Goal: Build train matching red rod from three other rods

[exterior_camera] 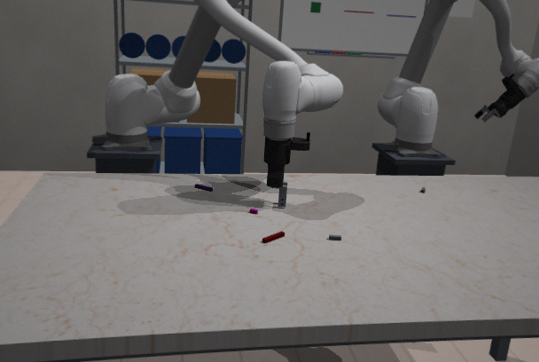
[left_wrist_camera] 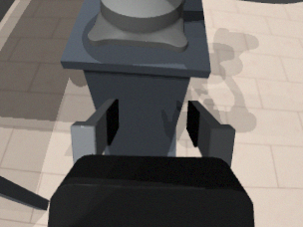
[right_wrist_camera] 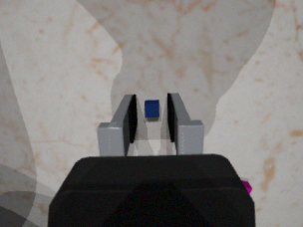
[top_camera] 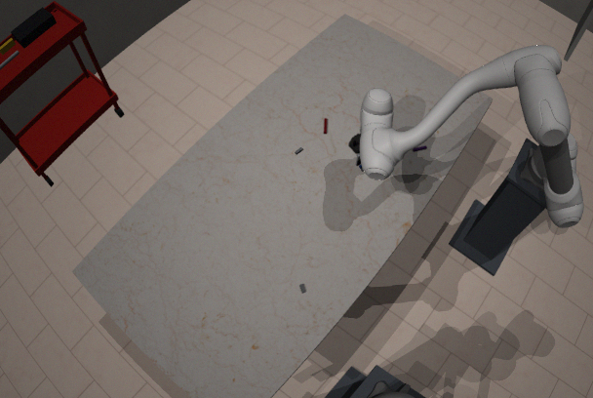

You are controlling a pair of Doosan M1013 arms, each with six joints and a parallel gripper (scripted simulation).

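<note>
Right now the blue rod is 20 mm below my right hand. Round my right hand: magenta rod (50 mm ahead, 90 mm to the right, 20 mm below); purple rod (140 mm behind, 230 mm to the right, 20 mm below); red rod (220 mm ahead, 60 mm to the right, 20 mm below).
</note>
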